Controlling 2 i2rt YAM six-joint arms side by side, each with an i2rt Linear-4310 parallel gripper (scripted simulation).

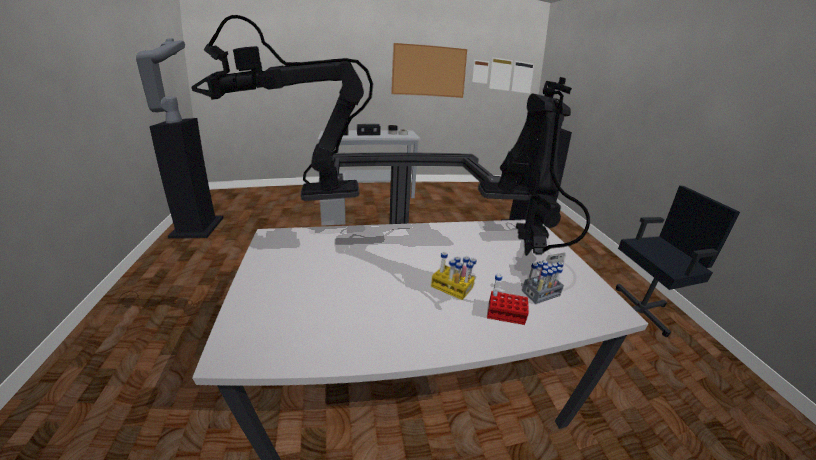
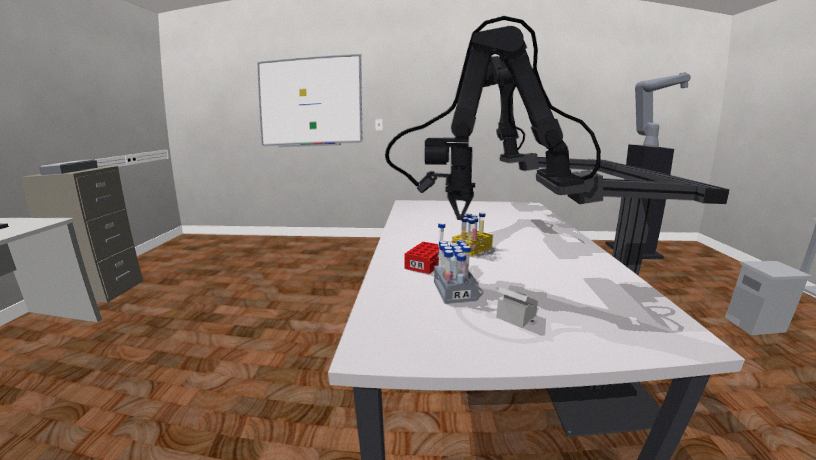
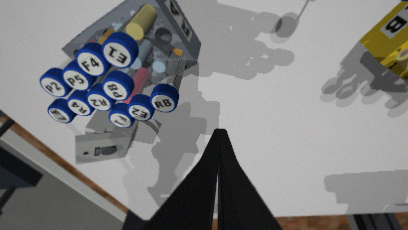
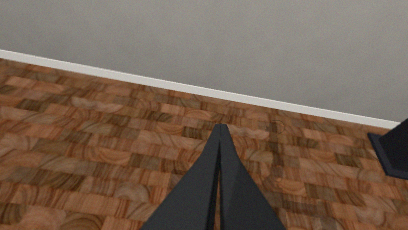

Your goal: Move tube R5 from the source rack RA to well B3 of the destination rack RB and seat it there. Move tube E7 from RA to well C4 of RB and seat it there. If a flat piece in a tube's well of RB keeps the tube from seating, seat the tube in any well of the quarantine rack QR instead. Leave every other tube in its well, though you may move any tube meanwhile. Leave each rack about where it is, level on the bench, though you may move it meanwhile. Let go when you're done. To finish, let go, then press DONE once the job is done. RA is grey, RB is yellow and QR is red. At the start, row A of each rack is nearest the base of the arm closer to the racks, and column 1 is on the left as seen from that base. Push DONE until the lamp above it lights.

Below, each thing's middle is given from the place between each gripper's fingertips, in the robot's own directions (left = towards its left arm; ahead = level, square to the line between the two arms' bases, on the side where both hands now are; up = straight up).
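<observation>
There's the grey button box (image 2: 511,309), and it's 130 mm below my left hand (image 2: 459,219), 230 mm to the left of it and 130 mm behind it. Counting from that same left hand, the red rack QR (image 1: 494,312) is 150 mm below, 70 mm to the right and 90 mm ahead, and the grey rack RA (image 2: 468,291) is 150 mm below, 10 mm ahead and 110 mm to the left. Going by its middle, the red rack QR is nearer to my left hand than to my right hand.
As for the red rack QR, my right hand (image 1: 192,88) is 66 cm above it, 27 cm short of it and 99 cm to the right of it. Measured from my right hand, the grey rack RA is 66 cm below, 18 cm ahead and 117 cm to the left, while the grey button box is 64 cm below, 4 cm ahead and 130 cm to the left. By its middle, that grey button box is nearer to my left hand than to my right hand.
</observation>
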